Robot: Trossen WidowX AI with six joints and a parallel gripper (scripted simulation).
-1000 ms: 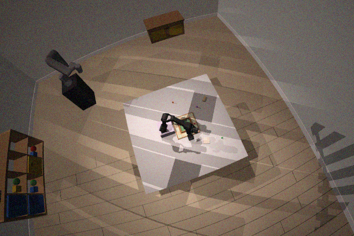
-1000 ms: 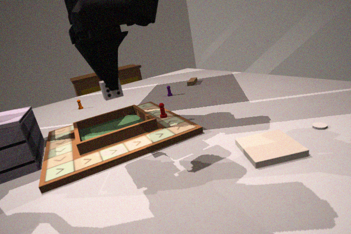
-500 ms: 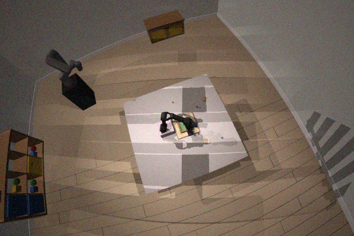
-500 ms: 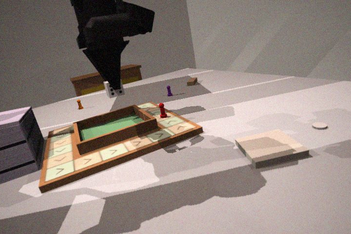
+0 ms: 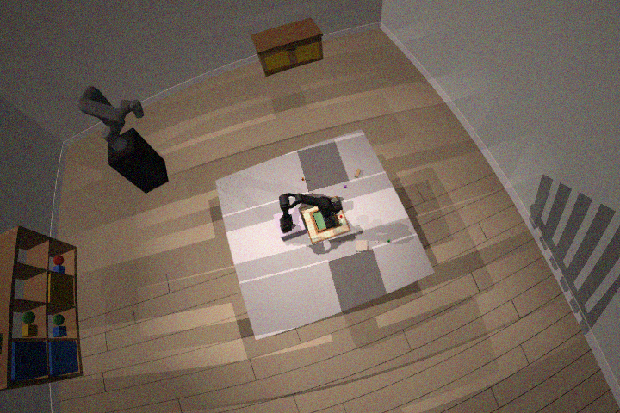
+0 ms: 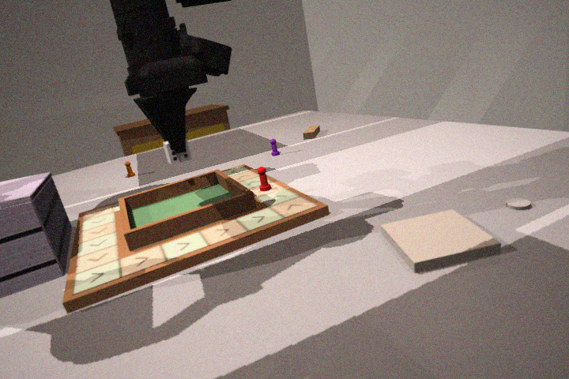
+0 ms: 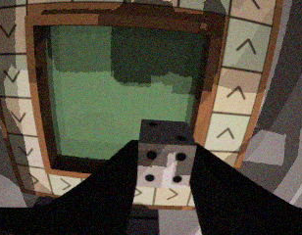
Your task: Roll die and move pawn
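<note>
Now: the red pawn 10 cm ahead of my gripper tip and 7 cm below it. Also, from my gripper tip: white die: right at my gripper tip; beige tile: 14 cm ahead, 25 cm to the right, 9 cm below; green dice tray: 1 cm behind, 4 cm to the left, 9 cm below.
</note>
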